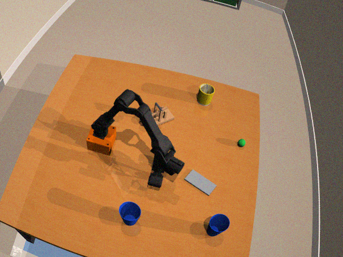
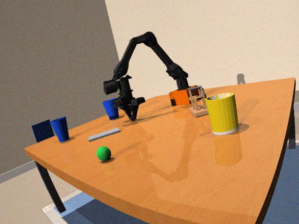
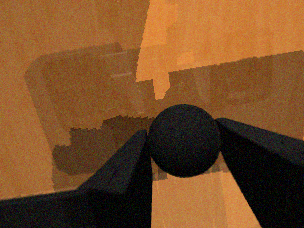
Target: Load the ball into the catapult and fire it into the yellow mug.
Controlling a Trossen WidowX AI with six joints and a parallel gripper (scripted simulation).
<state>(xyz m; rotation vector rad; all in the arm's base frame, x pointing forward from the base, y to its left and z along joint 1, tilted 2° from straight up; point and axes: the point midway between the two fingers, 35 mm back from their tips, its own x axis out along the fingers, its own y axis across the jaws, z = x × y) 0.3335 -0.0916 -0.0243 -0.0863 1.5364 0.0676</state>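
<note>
My gripper tip is now 140 mm past the wooden catapult, 330 mm to the right of it and 40 mm below it. Round my gripper tip: green ball: 370 mm ahead, 360 mm to the left, 10 mm above; flat grey slab: 210 mm ahead, 50 mm to the left; small black ball: 10 mm above.
</note>
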